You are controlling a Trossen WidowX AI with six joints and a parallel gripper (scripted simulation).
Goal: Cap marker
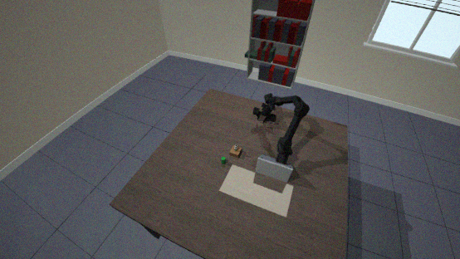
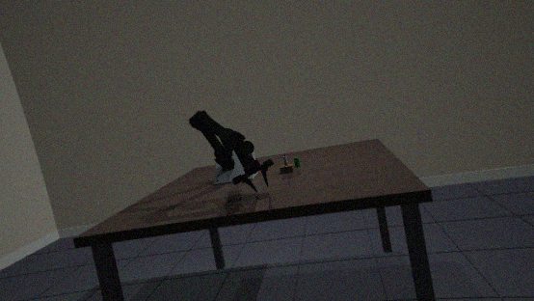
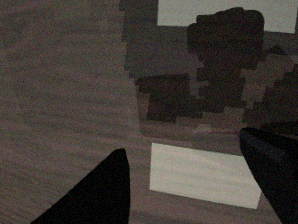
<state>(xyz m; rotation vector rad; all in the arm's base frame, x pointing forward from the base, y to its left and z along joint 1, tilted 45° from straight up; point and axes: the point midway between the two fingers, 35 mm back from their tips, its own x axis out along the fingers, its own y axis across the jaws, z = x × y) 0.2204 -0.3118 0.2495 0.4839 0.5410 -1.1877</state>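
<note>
The green cap is 130 mm ahead of my gripper tip, 480 mm to the left of it and 10 mm above it. Round my gripper tip: holder block: 80 mm ahead, 370 mm to the left; then marker: 80 mm ahead, 370 mm to the left, 50 mm above.
</note>
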